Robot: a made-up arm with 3 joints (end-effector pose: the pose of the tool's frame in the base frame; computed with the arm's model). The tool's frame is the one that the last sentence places.
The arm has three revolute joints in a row. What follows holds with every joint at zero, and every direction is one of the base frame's.
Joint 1 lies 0.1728 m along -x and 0.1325 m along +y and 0.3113 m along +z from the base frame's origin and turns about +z.
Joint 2 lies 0.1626 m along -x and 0.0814 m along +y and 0.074 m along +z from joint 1 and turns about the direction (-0.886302, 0.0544, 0.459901).
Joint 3 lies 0.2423 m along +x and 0.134 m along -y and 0.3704 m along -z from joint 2 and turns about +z.
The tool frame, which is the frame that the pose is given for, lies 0.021 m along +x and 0.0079 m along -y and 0.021 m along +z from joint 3; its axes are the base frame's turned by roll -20.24, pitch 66.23 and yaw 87.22 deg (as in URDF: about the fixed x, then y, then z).
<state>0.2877 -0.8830 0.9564</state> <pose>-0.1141 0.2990 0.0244 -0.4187 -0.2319 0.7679 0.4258</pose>
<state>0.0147 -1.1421 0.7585</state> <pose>-0.0565 0.3225 0.0444 -0.3393 -0.1752 0.6325 0.6739</pose>
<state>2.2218 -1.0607 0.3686</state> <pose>-0.3751 0.1194 0.0290 0.0669 0.2385 -0.9468 0.2053</pose>
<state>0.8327 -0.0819 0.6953</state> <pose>-0.0851 0.1852 0.0284 0.5264 0.1352 -0.8391 0.0253</pose>
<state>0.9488 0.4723 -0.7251</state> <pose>0.0182 0.1484 0.1101 -0.6892 0.1893 0.6112 0.3400</pose>
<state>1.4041 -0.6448 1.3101</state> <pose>-0.2565 0.2388 0.0164 0.2753 0.5106 -0.7739 0.2540</pose>
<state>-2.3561 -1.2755 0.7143</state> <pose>-0.1155 -0.1067 0.0596 -0.2873 0.1980 -0.4458 0.8243</pose>
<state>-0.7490 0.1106 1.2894</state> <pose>-0.1390 0.0257 0.0467 -0.5247 0.1738 0.7783 0.2979</pose>
